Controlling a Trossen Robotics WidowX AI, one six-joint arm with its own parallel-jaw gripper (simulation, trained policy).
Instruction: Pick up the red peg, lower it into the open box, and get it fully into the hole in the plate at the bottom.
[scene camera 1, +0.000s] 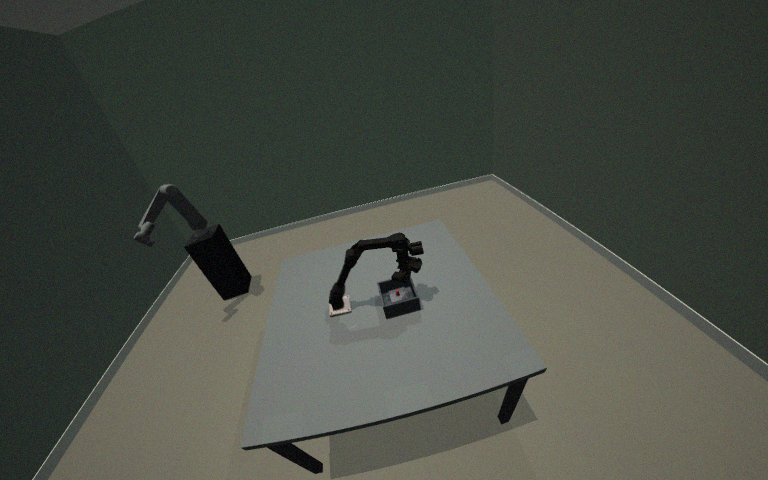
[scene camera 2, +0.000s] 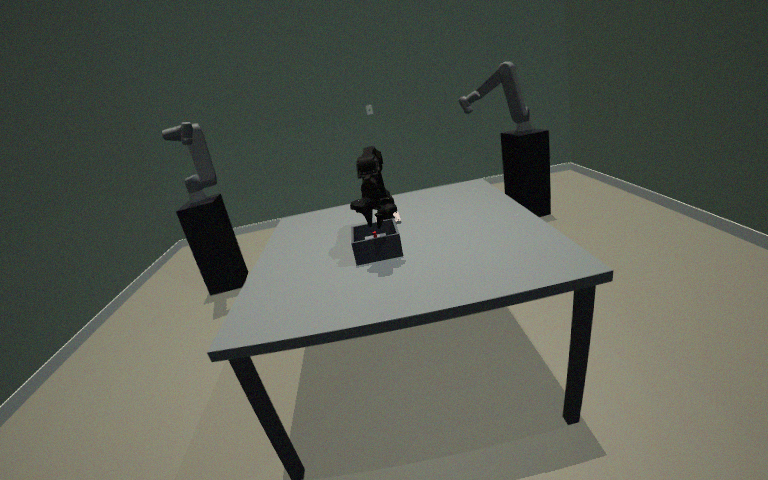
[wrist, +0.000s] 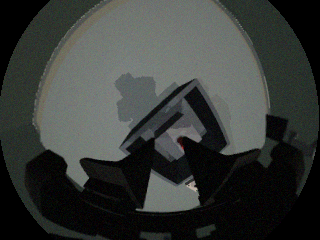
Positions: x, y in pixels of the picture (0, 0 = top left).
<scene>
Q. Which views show the dark box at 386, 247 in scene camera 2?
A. Scene camera 1, scene camera 2 and the wrist view: all of them.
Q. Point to my gripper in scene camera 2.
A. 374, 227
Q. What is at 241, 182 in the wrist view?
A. My gripper.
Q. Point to a dark box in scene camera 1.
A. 412, 304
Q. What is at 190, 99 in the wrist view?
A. A dark box.
</scene>
